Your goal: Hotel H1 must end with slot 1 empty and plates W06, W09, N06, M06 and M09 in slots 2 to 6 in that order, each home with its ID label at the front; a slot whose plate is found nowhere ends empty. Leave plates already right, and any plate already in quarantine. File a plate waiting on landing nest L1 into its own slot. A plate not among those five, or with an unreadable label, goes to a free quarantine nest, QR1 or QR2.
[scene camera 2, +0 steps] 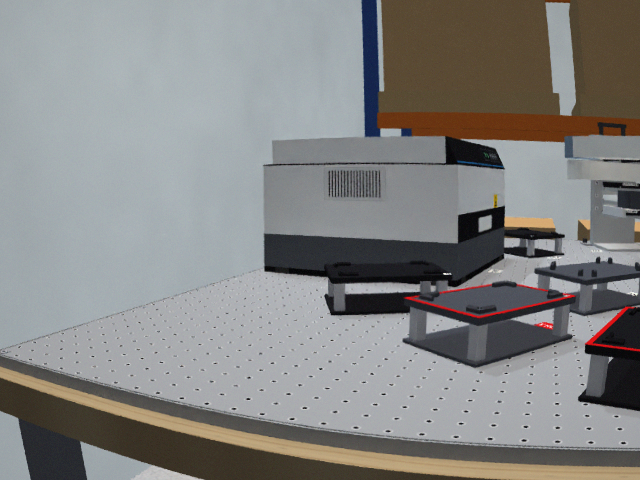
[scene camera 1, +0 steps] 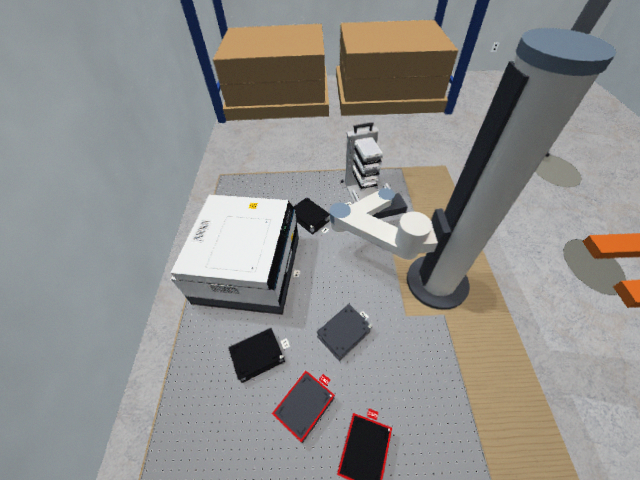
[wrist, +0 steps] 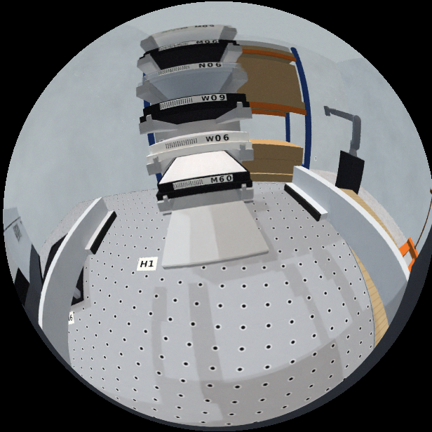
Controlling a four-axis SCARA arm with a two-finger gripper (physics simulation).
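Hotel H1 stands at the far end of the table. In the wrist view, plate M60, white with a black rim, sits lowest, in slot 1. Above it are W06, W09, N06, M06 and M09 in slots 2 to 6. Their labels face front; the top label shows at a steep angle. My gripper is open and empty, low in front of the hotel, fingers wide apart. Landing nest L1 bears no plate.
Two red-edged quarantine nests bear no plates. A grey nest stands mid-table. A black nest stands between the white instrument and the hotel. The arm column stands at the right.
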